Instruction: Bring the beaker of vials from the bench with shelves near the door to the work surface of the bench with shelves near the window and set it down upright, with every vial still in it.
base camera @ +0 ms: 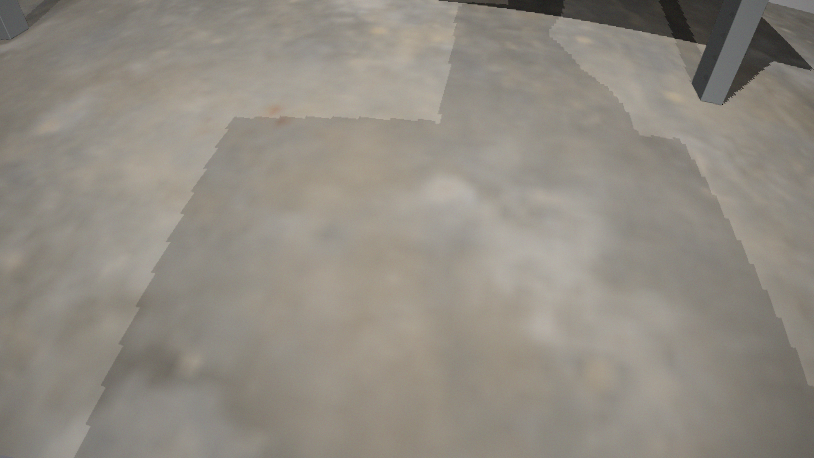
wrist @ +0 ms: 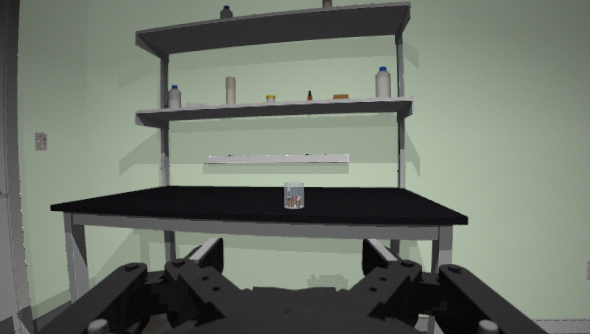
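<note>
A clear glass beaker (wrist: pixel 294 195) stands upright on the black work surface (wrist: pixel 225 202) of a bench with shelves, a little right of the middle in the wrist view. Several small vials (wrist: pixel 294 202) with brown contents and red or pale caps stand inside it; their exact number is too small to tell. My gripper (wrist: pixel 293 254) is open and empty, with its fingers wide apart. It is at a distance in front of the bench, and the beaker appears above and between its fingers. The beaker does not show in the base camera view.
Two grey shelves (wrist: pixel 280 111) (wrist: pixel 280 32) above the bench hold bottles, a tall beige cylinder (wrist: pixel 230 90) and small containers. A pale rail (wrist: pixel 276 159) is on the green wall behind. In the base camera view a grey leg (base camera: pixel 728 56) stands on the floor at the upper right, another (base camera: pixel 11 19) upper left.
</note>
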